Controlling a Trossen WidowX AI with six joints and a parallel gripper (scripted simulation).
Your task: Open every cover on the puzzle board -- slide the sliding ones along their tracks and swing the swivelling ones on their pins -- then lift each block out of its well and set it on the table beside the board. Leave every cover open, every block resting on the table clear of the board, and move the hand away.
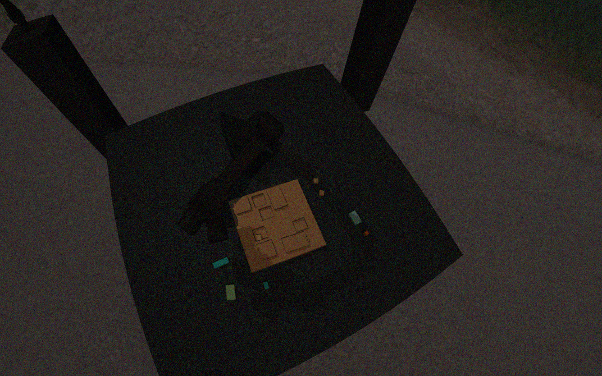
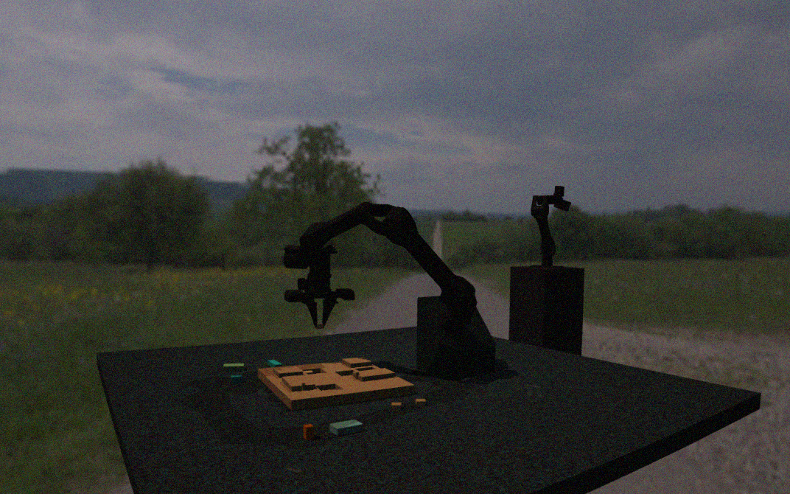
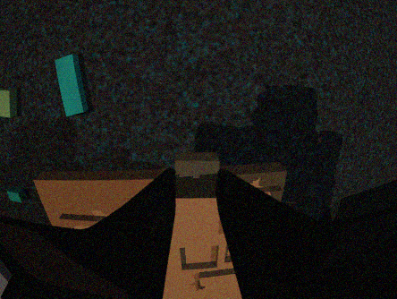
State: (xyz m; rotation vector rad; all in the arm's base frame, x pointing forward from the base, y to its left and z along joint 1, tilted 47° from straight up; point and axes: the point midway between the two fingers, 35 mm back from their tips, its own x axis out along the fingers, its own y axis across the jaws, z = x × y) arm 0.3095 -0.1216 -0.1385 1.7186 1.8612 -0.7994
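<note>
Right now the tan puzzle board is 30 mm ahead of my gripper tip, 180 mm to the left of it and 90 mm below it. From my gripper tip the other things lie so: pale teal block 120 mm ahead, 510 mm to the left, 110 mm below; then green block 230 mm ahead, 40 mm to the right, 110 mm below; then small teal block 250 mm ahead, 90 mm to the left, 110 mm below.
</note>
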